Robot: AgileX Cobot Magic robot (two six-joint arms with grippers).
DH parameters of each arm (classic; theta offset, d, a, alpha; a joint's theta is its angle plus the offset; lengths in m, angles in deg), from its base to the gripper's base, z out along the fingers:
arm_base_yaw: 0 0.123 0 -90
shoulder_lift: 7.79 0 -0.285 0
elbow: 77.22 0 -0.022 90
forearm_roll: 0 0.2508 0 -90
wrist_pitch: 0 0 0.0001 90
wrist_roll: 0 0.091 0 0
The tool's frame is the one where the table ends.
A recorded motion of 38 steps. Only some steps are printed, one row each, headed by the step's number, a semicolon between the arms.
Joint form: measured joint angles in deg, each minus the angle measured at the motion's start. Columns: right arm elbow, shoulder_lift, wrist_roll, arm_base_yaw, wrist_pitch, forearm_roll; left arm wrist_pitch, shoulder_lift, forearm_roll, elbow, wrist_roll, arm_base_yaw.
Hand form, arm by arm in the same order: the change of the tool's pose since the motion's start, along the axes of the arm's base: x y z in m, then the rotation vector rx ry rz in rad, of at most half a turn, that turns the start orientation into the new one. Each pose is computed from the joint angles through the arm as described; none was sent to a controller.
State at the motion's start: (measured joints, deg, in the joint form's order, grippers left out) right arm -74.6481 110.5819 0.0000 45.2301 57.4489 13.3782; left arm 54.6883 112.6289 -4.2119 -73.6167 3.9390 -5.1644
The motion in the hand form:
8: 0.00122 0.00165 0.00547 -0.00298 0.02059 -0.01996; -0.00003 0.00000 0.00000 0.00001 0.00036 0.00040
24: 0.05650 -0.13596 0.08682 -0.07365 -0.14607 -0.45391; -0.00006 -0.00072 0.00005 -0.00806 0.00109 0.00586
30: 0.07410 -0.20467 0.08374 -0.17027 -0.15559 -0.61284; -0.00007 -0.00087 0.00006 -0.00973 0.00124 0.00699
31: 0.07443 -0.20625 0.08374 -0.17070 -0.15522 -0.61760; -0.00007 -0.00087 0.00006 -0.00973 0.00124 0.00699
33: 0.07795 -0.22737 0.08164 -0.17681 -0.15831 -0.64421; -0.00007 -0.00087 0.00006 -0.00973 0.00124 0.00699
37: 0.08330 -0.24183 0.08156 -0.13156 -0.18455 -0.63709; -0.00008 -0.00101 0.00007 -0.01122 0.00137 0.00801
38: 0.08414 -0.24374 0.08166 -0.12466 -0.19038 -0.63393; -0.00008 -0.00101 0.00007 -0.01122 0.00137 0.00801
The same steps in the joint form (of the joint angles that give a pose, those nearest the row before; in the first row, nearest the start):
8: -1.52 0.12 1.25 -0.12 2.17 0.48; 0.02 0.00 0.00 0.00 -0.02 0.00
24: -1.30 -13.79 9.79 -21.70 9.46 -10.37; 0.02 0.00 -0.56 0.00 -0.02 0.00
30: -0.33 -14.06 9.40 -32.90 10.47 -15.03; 0.02 0.00 -0.68 0.00 -0.02 0.00
31: -0.33 -14.06 9.39 -33.18 10.47 -15.03; 0.02 0.00 -0.68 0.00 -0.02 0.00
33: 0.16 -14.06 7.23 -36.92 9.76 -15.15; 0.02 0.00 -0.68 0.00 -0.02 0.00
37: 0.28 -14.06 2.60 -40.12 7.24 -12.85; 0.02 0.00 -0.78 0.00 -0.02 0.00
38: 0.28 -14.06 1.82 -40.55 6.81 -12.51; 0.02 0.00 -0.78 0.00 -0.02 0.00

